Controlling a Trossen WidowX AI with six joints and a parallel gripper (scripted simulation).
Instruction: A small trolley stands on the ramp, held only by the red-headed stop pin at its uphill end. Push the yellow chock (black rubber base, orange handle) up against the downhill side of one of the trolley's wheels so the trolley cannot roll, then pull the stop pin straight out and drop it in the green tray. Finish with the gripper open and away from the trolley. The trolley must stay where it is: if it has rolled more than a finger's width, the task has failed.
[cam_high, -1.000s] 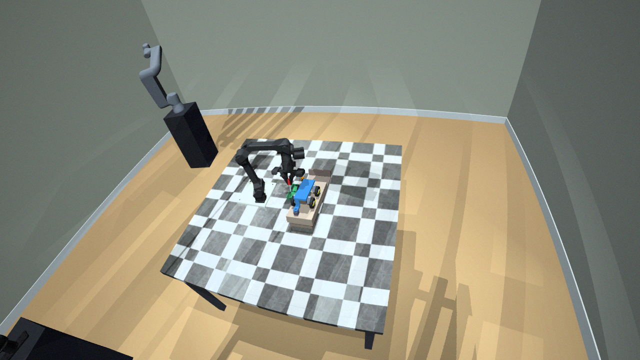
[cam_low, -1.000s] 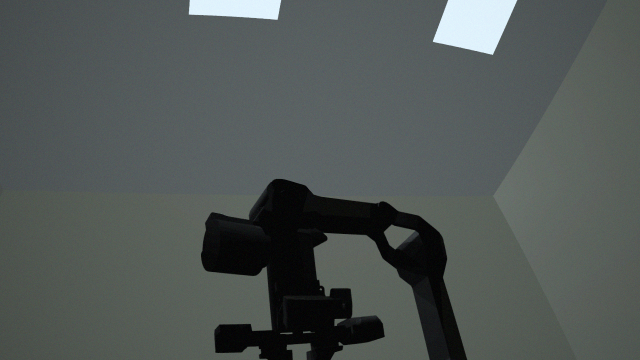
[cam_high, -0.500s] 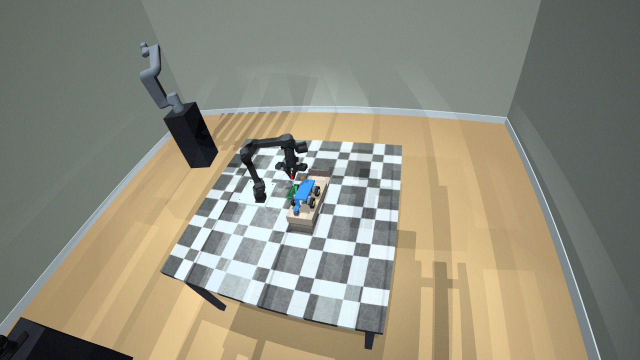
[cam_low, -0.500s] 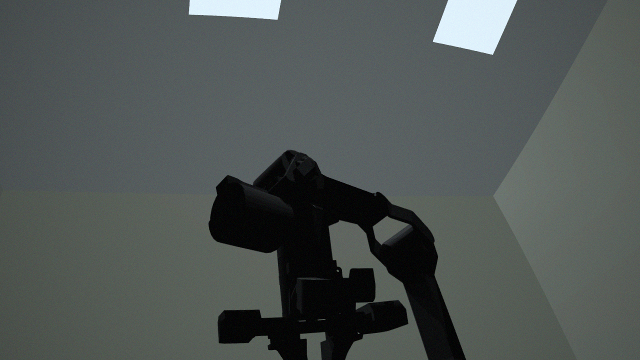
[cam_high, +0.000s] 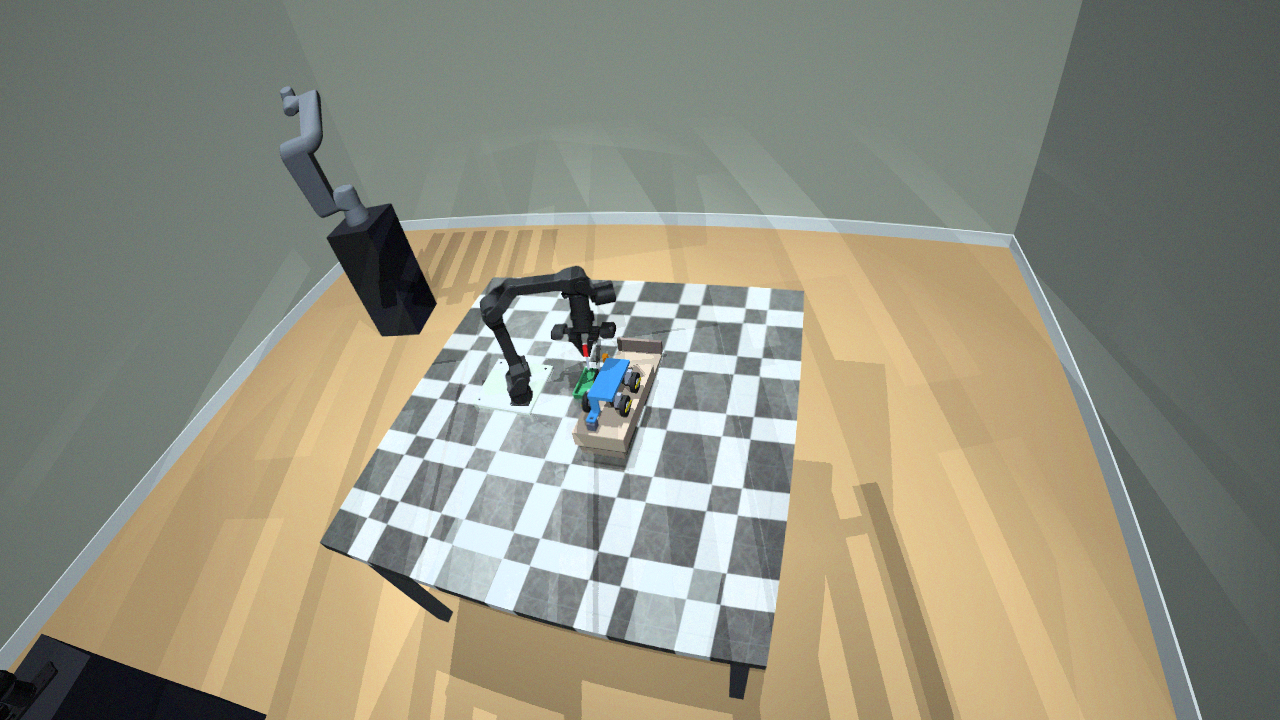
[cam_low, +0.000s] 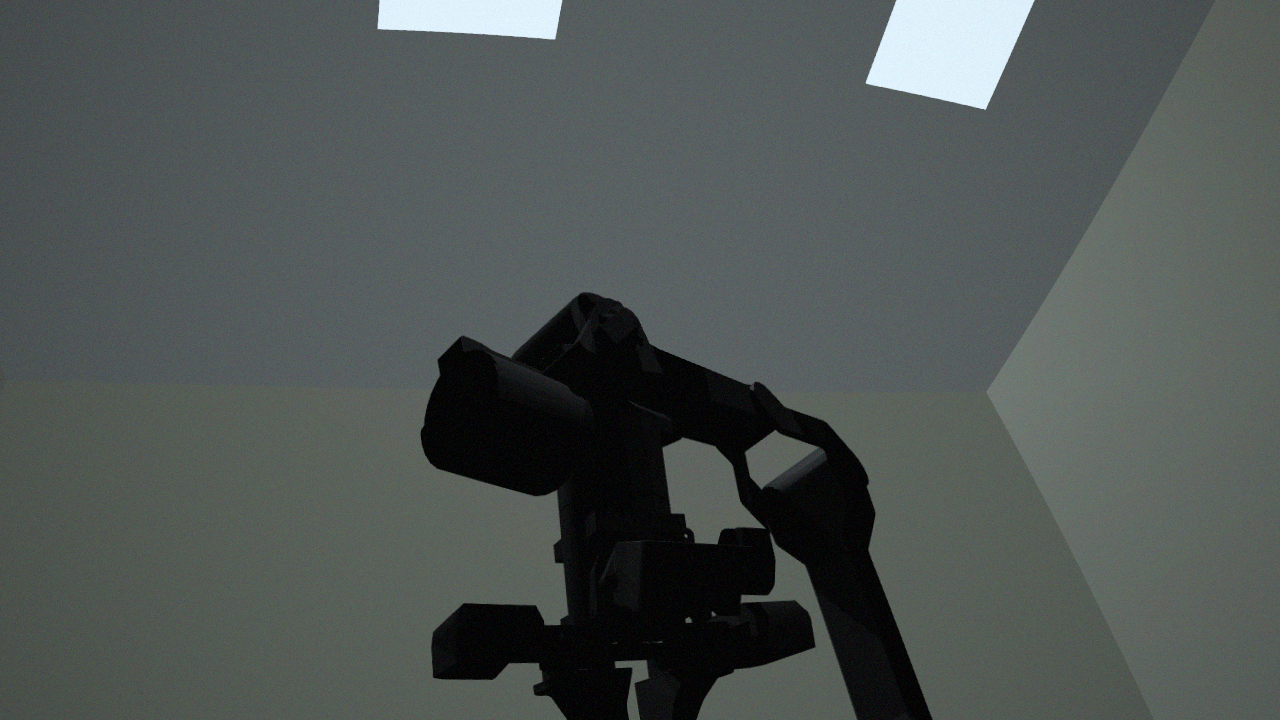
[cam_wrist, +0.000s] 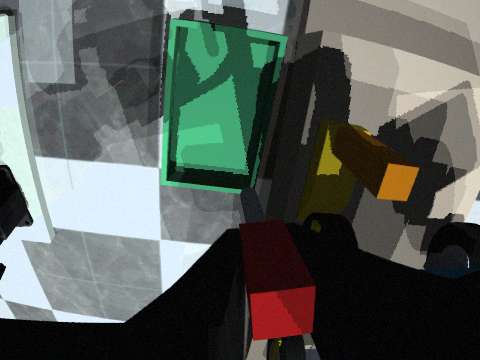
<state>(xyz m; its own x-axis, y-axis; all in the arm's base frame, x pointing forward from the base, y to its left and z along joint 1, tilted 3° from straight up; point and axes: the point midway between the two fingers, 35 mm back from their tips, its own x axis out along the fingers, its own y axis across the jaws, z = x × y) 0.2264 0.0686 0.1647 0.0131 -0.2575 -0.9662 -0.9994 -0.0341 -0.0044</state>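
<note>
Right now my gripper tip is right at the red-headed stop pin. Also, from my gripper tip: yellow chock (5 cm ahead, 1 cm to the right, 5 cm below); then blue-topped trolley (9 cm ahead, 12 cm to the right, 2 cm below).
</note>
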